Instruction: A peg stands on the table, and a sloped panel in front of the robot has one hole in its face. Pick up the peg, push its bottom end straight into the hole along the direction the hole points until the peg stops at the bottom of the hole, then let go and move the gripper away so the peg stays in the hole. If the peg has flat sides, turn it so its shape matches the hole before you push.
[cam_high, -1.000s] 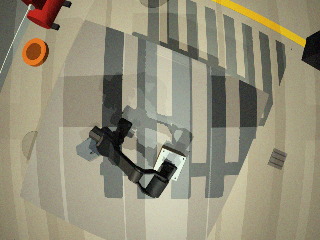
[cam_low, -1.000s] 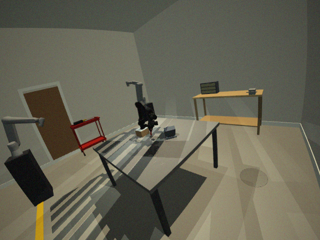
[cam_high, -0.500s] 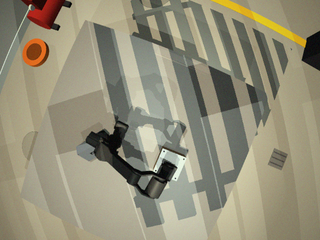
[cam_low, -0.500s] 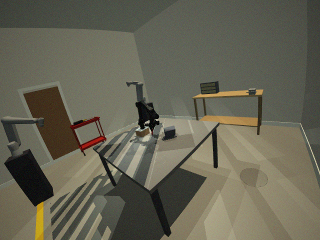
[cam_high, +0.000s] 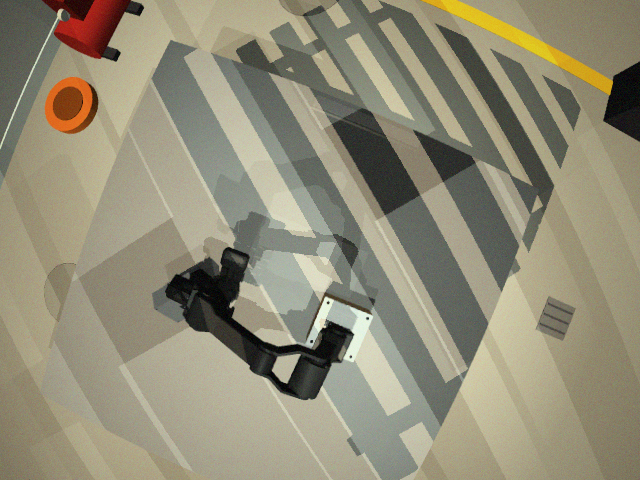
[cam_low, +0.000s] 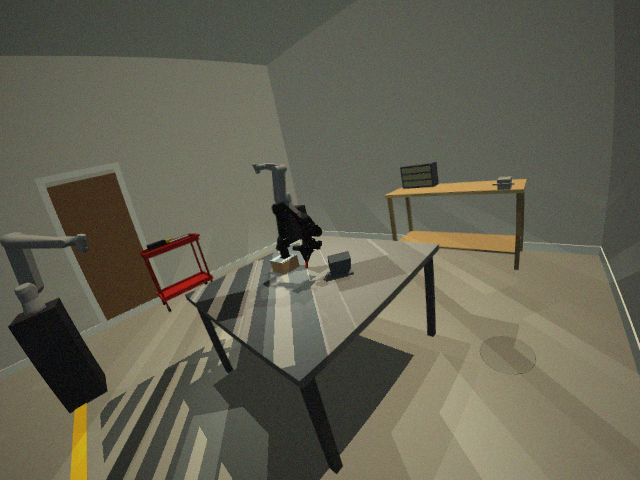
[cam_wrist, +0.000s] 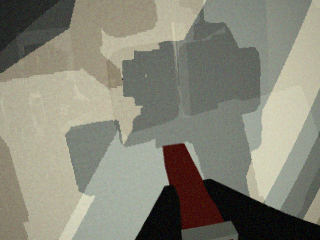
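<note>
My gripper tip is 13 cm short of the grey sloped panel, 14 cm to the right of it and 5 cm above it. From my gripper tip the other things lie so: red square peg (1 cm to the left, 2 cm above).
</note>
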